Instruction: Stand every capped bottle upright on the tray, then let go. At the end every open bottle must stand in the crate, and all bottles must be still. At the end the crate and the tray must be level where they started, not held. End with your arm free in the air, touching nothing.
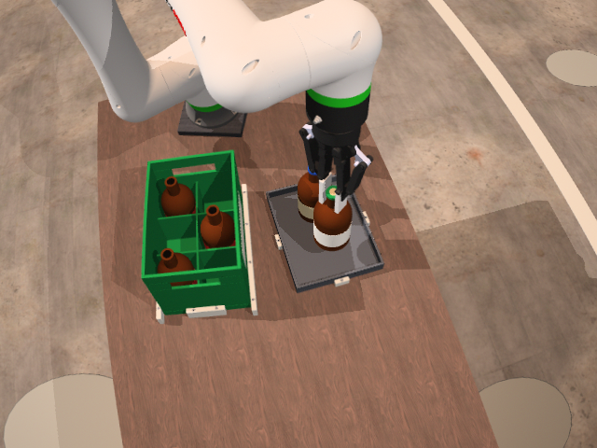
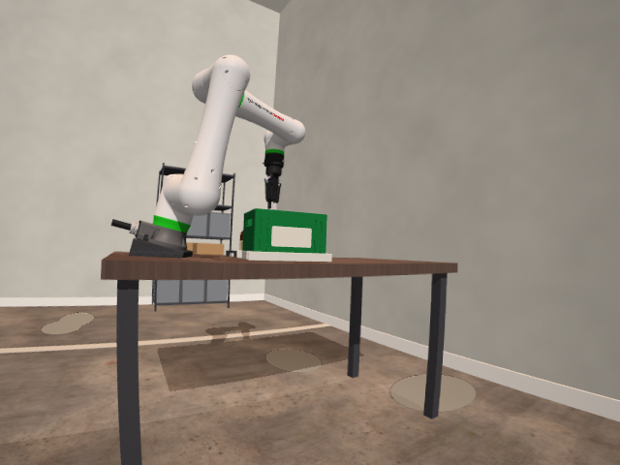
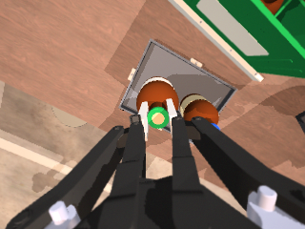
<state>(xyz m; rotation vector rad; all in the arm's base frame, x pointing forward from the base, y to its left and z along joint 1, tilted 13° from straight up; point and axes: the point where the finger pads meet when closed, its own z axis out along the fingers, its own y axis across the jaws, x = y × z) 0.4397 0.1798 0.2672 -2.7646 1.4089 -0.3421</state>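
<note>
The capped brown bottle lies 80 mm below my hand. The rest, counted from my hand: green crate (260 mm to the right, 140 mm below, 80 mm behind); grey tray (210 mm below, 60 mm behind).
</note>
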